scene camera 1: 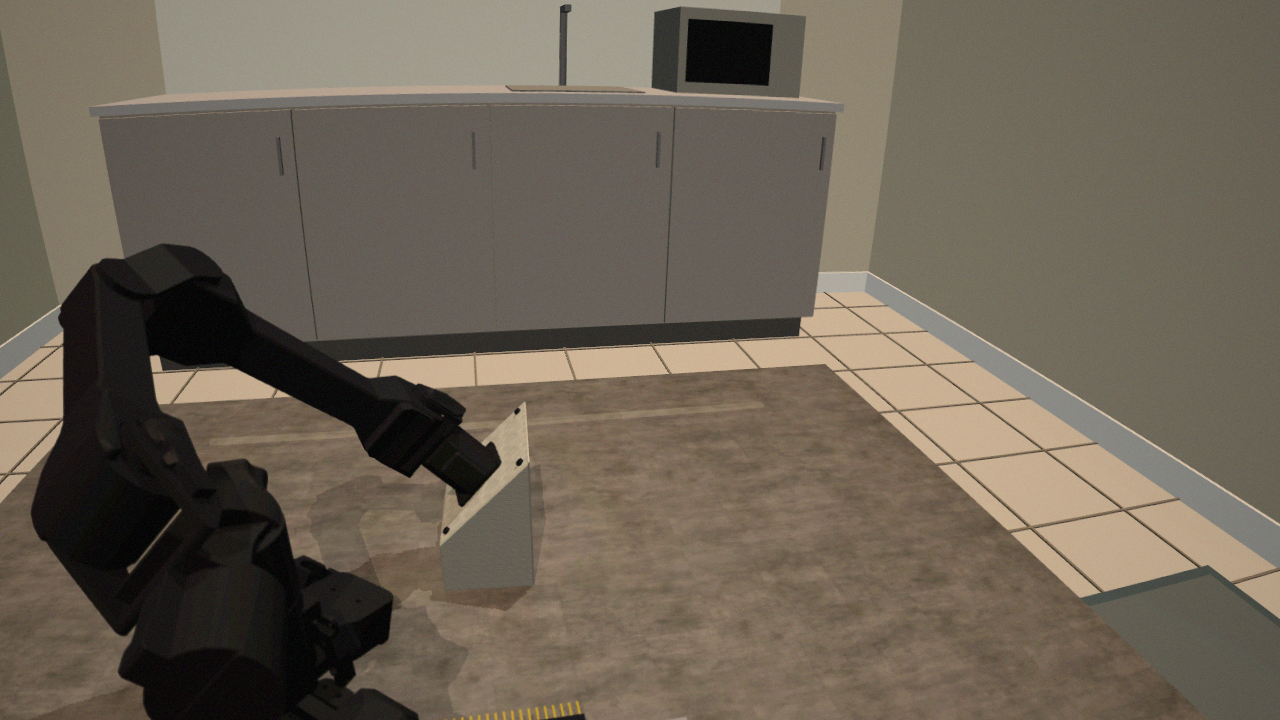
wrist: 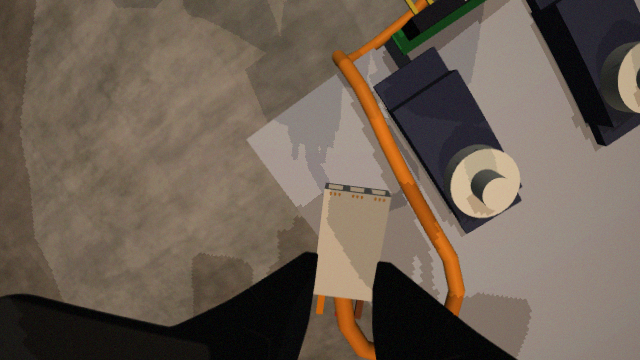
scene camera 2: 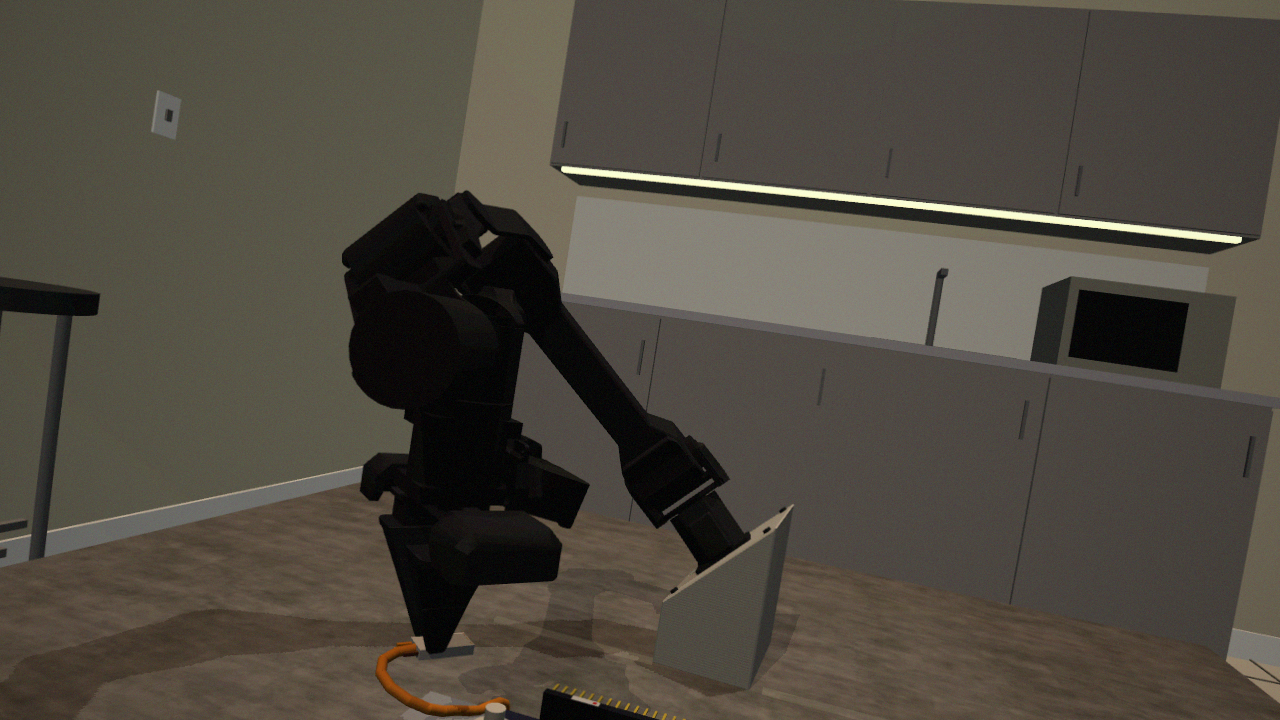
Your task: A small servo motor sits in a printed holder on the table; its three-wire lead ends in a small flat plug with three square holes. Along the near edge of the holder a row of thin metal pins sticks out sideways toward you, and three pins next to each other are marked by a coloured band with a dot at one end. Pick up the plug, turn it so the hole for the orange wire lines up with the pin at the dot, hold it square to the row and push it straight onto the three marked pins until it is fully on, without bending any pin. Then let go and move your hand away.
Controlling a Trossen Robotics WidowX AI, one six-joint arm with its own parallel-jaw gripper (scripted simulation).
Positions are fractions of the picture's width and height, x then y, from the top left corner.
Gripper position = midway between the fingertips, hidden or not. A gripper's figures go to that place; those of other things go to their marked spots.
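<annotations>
The gripper (wrist: 0.54,0.75) is 0.11 m from the lens, while a grey holder plate (wrist: 0.86,0.75) sits 0.2 m from the lens.
</annotations>
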